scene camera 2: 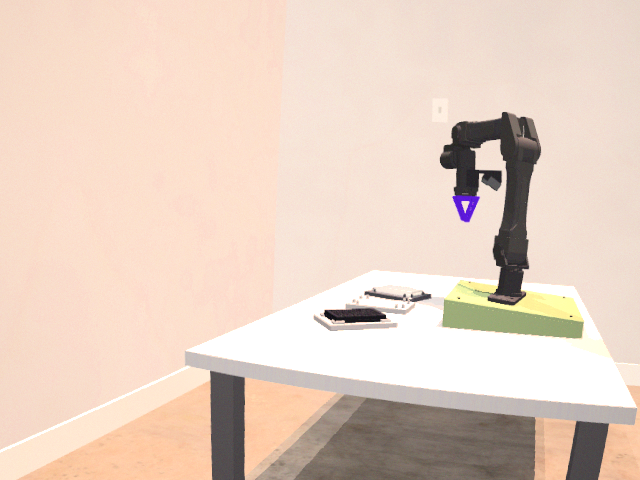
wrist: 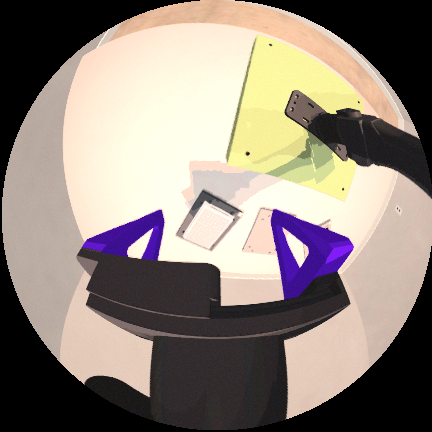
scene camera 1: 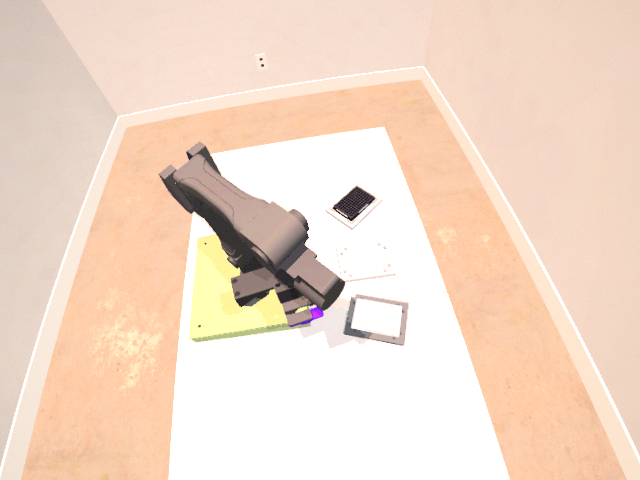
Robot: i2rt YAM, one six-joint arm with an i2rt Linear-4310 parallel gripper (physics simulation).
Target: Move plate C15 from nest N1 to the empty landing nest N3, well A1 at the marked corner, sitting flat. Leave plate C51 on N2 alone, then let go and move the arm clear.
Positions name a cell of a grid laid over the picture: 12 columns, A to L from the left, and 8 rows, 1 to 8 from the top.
Scene:
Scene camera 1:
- my gripper: F6
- black well plate: G4
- white gridded tray: G6

